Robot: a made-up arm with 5 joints.
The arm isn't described. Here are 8 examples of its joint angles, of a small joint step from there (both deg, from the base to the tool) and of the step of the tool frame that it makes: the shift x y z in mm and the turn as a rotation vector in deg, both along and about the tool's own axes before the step.
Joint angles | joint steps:
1: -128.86 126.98 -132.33 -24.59 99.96 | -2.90 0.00 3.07 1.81 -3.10
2: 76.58 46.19 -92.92 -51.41 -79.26 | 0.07 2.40 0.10 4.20 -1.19
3: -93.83 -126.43 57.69 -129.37 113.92 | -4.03 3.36 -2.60 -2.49 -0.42
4: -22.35 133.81 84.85 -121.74 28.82 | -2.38 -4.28 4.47 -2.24 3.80
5: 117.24 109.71 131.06 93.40 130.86 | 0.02 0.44 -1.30 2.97 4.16
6: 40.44 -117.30 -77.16 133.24 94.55 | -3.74 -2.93 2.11 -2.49 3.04
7: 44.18 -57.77 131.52 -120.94 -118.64 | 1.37 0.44 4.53 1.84 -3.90
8: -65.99 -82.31 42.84 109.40 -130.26 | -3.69 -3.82 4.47 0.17 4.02
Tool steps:
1: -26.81 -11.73 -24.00 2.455 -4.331 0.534
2: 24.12 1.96 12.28 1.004 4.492 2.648
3: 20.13 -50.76 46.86 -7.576 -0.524 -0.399
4: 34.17 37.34 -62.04 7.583 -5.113 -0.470
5: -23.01 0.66 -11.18 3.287 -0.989 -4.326
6: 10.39 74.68 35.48 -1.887 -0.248 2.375
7: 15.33 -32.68 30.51 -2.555 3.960 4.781
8: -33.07 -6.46 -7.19 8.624 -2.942 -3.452
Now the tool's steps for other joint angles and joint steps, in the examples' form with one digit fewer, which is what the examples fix.
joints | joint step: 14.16 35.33 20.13 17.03 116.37 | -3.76 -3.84 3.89 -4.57 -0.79
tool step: -45.1 73.4 44.7 -7.30 2.34 -5.75
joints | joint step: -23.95 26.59 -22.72 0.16 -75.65 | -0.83 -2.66 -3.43 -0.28 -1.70
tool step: 13.2 -18.4 -3.2 0.73 -0.76 2.47
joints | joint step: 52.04 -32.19 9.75 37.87 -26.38 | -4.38 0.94 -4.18 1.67 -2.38
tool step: 98.6 1.4 61.5 -4.20 1.57 8.49
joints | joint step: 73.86 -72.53 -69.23 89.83 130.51 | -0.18 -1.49 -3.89 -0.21 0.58
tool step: 1.7 -3.5 -8.9 1.68 1.72 -0.39
